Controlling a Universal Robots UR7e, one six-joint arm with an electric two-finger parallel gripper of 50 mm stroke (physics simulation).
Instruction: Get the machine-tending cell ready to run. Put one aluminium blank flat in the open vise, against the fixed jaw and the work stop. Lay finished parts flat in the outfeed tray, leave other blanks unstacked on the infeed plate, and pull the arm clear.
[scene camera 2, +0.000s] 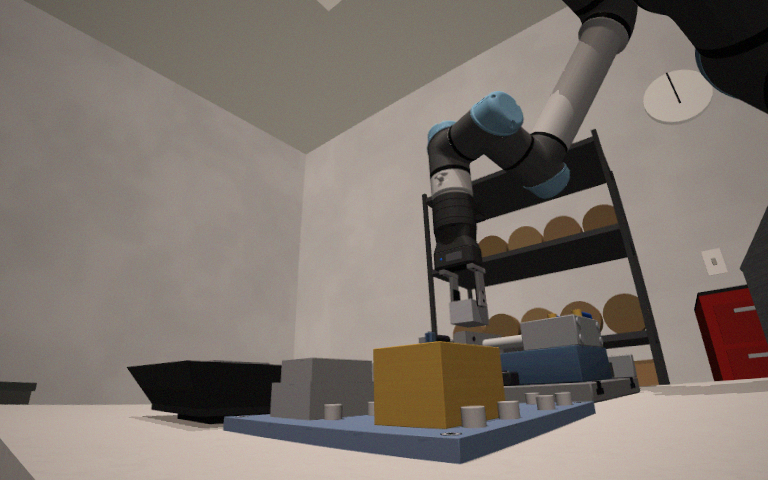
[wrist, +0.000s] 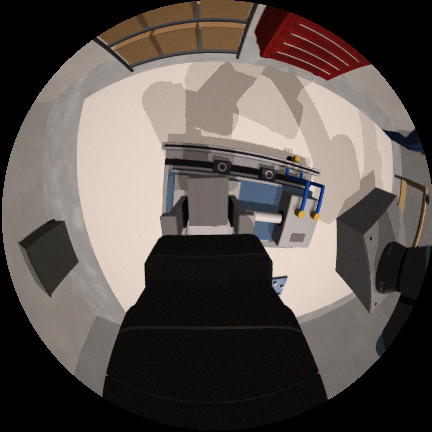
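Seen in the pictures: gripper, fingertip midpoint: (scene camera 2: 468, 308) (wrist: 207, 204); arm's base, link origin: (wrist: 387, 267).
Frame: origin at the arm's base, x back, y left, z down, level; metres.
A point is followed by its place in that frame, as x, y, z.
Observation:
My gripper (scene camera 2: 468, 301) @(-0.510, -0.097, 0.058) (wrist: 207, 204) @(-0.510, -0.097, 0.058) is shut on a grey aluminium blank (scene camera 2: 465, 313) @(-0.498, -0.068, 0.071) (wrist: 208, 197) @(-0.510, -0.107, 0.048), pointing down. It holds the blank in the air above the vise (scene camera 2: 555, 363) @(-0.346, -0.015, 0.159) (wrist: 260, 194) @(-0.425, -0.101, 0.141). In the wrist view the blank and gripper cover the vise's jaw area, so the jaw gap and the work stop cannot be made out there. A black tray (scene camera 2: 215, 380) @(-0.435, 0.332, 0.171) stands at the left in the scene view. A blue plate (scene camera 2: 339, 439) @(-0.310, 0.321, 0.197) (wrist: 281, 284) @(-0.276, 0.153, 0.191) with round pegs bears grey blocks (scene camera 2: 339, 390) @(-0.361, 0.282, 0.177) and a yellow block (scene camera 2: 410, 387) @(-0.287, 0.299, 0.176); part of it shows in the wrist view.
The vise's grey end block (scene camera 2: 546, 332) @(-0.355, -0.025, 0.122) (wrist: 295, 222) @(-0.367, -0.071, 0.105) carries blue hoses (wrist: 305, 197) @(-0.370, -0.116, 0.091) with brass fittings. A grey rail with black clamps (wrist: 222, 166) @(-0.492, -0.137, 0.163) runs along the vise. A rack (scene camera 2: 637, 283) and a red cabinet (scene camera 2: 730, 339) (wrist: 310, 45) stand behind.

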